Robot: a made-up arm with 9 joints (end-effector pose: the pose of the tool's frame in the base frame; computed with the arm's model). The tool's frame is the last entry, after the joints. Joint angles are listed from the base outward.
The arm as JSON. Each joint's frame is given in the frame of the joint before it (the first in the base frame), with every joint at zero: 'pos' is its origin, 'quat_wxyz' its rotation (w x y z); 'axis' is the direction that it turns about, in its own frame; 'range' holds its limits. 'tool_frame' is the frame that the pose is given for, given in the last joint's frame.
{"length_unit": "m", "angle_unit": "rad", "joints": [
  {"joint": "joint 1", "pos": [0.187, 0.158, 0.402], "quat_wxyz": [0.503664, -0.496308, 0.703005, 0.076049], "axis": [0.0, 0.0, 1.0], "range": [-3.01, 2.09]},
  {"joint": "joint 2", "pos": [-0.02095, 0.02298, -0.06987], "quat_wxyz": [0.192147, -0.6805, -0.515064, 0.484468], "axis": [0.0, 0.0, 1.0], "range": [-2.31, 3.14]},
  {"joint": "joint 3", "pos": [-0.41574, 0.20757, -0.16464], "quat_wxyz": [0.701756, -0.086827, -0.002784, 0.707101], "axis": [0.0, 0.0, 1.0], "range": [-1.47, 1.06]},
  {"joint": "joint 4", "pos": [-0.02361, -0.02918, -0.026], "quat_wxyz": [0.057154, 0.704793, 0.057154, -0.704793], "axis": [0.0, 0.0, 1.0], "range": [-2.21, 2.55]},
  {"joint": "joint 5", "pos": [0.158, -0.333, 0.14], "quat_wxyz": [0.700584, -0.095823, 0.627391, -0.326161], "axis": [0.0, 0.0, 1.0], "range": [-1.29, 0.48]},
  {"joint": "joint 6", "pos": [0.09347, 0.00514, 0.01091], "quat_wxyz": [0.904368, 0.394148, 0.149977, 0.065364], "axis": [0.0, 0.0, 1.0], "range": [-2.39, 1.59]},
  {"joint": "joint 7", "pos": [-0.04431, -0.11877, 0.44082], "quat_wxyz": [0.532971, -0.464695, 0.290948, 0.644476], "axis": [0.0, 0.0, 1.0], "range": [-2.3, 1.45]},
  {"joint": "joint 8", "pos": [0.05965, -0.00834, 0.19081], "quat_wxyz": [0.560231, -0.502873, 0.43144, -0.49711], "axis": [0.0, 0.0, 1.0], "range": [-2.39, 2.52]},
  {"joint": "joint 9", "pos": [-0.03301, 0.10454, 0.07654], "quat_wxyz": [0.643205, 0.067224, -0.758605, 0.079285], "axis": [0.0, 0.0, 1.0], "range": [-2.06, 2.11]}
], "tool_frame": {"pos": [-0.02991, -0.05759, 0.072], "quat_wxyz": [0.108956, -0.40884, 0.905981, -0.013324]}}
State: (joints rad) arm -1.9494 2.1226 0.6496 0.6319 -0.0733 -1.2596 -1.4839 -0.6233 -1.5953
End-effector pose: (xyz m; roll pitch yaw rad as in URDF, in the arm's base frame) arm 0.9654 -0.4621 0.2788 -1.6988 -1.2632 -2.1907
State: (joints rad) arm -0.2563 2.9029 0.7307 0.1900 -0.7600 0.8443 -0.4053 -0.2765 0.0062
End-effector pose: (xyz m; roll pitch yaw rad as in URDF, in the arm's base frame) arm -0.1549 -0.4133 -0.0016 2.9070 0.0854 -1.0980
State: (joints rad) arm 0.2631 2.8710 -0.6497 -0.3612 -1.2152 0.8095 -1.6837 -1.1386 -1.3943
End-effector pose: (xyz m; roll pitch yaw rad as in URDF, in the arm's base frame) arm -1.0354 0.7576 0.2010 2.7840 -0.4784 -2.0965
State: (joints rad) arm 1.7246 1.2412 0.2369 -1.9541 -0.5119 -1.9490 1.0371 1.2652 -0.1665
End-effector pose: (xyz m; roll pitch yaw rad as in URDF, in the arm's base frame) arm 0.8886 -0.5274 0.5147 1.6527 -0.1716 2.8323
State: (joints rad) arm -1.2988 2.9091 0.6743 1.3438 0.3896 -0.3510 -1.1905 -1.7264 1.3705
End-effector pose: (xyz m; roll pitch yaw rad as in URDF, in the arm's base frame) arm 0.9919 -0.1548 -0.2314 1.7796 0.1776 2.3609
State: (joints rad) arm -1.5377 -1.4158 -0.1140 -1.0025 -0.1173 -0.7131 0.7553 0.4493 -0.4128
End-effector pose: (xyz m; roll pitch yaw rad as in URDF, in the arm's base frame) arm 0.0430 -0.1516 1.6291 -2.9654 0.0353 -2.6983
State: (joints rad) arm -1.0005 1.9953 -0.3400 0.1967 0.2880 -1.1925 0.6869 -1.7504 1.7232
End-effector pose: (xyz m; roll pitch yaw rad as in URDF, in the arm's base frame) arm 0.5462 0.2631 -0.6017 -1.5441 -0.2833 -1.3117
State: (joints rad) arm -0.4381 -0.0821 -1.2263 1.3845 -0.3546 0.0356 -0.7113 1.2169 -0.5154
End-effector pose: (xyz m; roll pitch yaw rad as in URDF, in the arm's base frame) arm 0.9638 0.2187 -0.2466 1.2499 0.2559 -0.3296
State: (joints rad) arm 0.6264 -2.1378 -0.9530 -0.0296 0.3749 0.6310 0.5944 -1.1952 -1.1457
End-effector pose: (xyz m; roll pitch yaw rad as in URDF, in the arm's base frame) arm -1.0791 0.2794 0.1917 -3.0850 0.5608 1.6720
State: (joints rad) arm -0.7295 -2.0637 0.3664 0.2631 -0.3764 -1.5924 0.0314 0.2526 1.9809
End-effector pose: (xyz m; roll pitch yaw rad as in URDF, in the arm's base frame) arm 0.5205 -0.8507 0.1983 0.5567 0.3633 -2.9279
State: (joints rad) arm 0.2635 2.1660 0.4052 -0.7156 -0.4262 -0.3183 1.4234 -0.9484 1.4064
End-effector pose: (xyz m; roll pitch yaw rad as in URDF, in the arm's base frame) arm -0.6607 0.6195 0.4853 2.8162 0.4998 -2.9070
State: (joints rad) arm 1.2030 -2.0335 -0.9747 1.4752 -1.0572 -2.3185 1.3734 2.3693 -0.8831
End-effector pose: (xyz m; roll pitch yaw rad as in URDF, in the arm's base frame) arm -0.6840 0.3045 -0.4251 -2.1771 -0.1970 -1.7214
